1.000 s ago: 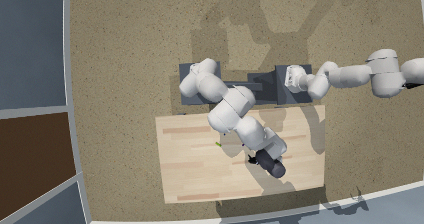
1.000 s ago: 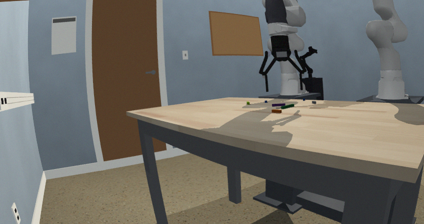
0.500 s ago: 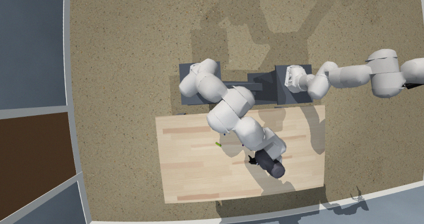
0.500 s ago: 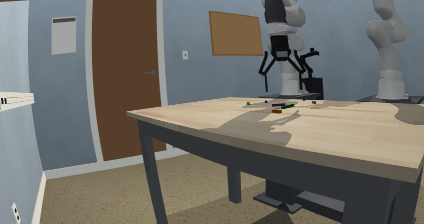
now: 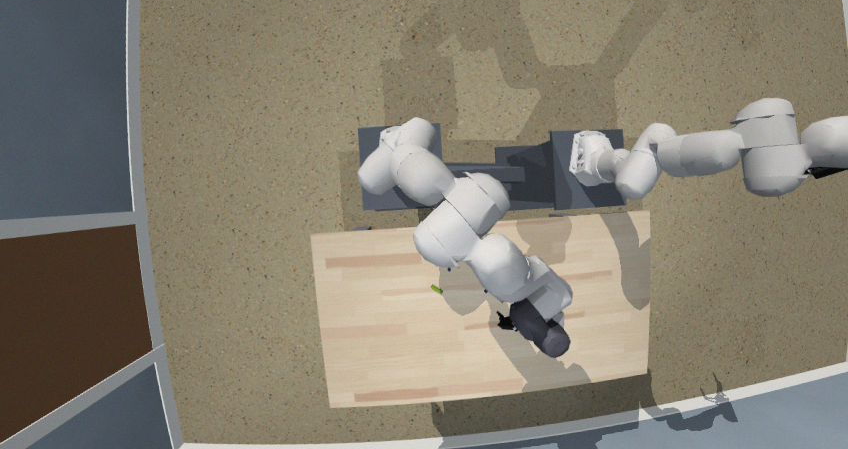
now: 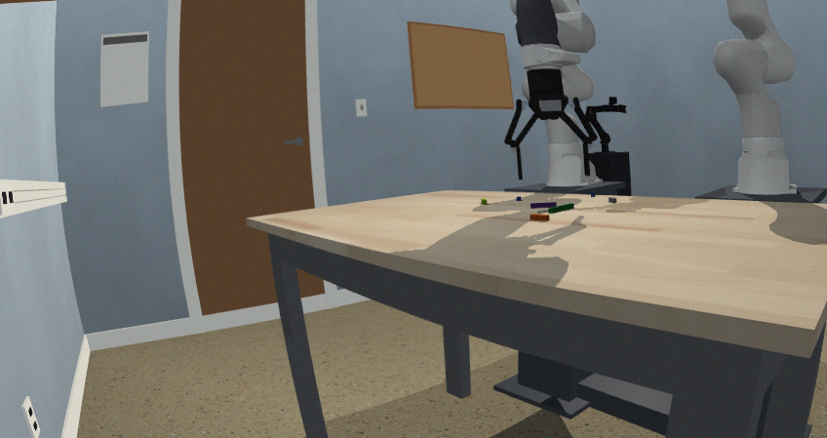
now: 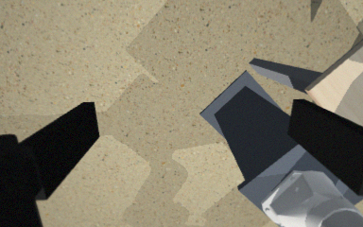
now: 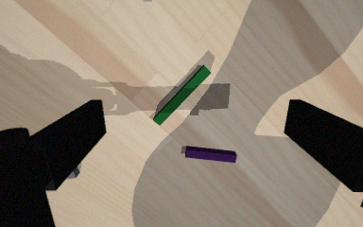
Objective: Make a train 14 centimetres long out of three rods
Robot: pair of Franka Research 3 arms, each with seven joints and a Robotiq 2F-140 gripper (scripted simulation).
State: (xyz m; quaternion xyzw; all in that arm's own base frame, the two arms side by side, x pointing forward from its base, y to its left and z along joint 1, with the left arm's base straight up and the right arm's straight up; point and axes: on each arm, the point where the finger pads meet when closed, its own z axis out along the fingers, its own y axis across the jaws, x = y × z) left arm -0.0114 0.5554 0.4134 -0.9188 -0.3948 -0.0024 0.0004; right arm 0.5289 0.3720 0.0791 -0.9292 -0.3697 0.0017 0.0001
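Right now the green rod is 10 mm behind my right hand, 10 mm to the left of it and 70 mm below it. Round my right hand: grey rod (170 mm behind, 30 mm to the left, 70 mm below); then orange rod (110 mm ahead, 60 mm to the left, 70 mm below); then purple rod (30 mm behind, 70 mm to the right, 70 mm below).
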